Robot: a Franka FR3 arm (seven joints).
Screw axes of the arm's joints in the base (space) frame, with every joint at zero. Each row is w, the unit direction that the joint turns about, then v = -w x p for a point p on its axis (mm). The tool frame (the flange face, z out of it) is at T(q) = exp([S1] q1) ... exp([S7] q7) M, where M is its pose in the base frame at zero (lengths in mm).
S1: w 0 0 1 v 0 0 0
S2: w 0 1 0 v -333 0 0
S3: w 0 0 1 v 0 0 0
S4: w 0 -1 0 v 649 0 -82.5
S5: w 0 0 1 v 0 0 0
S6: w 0 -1 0 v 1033 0 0
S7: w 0 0 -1 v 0 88 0
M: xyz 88 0 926 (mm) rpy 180 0 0 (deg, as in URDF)
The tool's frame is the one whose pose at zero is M.
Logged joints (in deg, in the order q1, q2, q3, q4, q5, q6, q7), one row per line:
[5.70 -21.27 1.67 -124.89 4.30 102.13 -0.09]
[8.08 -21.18 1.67 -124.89 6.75 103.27 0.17]
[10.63 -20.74 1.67 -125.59 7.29 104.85 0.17]
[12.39 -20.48 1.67 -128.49 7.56 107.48 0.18]
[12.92 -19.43 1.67 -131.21 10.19 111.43 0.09]
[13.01 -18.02 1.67 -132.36 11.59 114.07 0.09]
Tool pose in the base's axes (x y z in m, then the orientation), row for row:
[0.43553 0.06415 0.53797 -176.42 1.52 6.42]
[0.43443 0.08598 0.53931 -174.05 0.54 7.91]
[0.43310 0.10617 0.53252 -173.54 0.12 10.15]
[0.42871 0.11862 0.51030 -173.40 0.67 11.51]
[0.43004 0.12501 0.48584 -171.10 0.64 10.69]
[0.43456 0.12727 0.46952 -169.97 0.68 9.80]
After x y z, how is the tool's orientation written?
As angles about the fixed x, y, z axes (roll, pitch, yaw), in degrees.
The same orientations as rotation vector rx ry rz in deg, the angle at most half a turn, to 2 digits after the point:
[-176.22 -9.81 2.65]
[-173.68 -11.97 1.44]
[-172.89 -15.34 1.05]
[-172.62 -17.34 2.01]
[-170.45 -15.87 2.19]
[-169.44 -14.44 2.28]

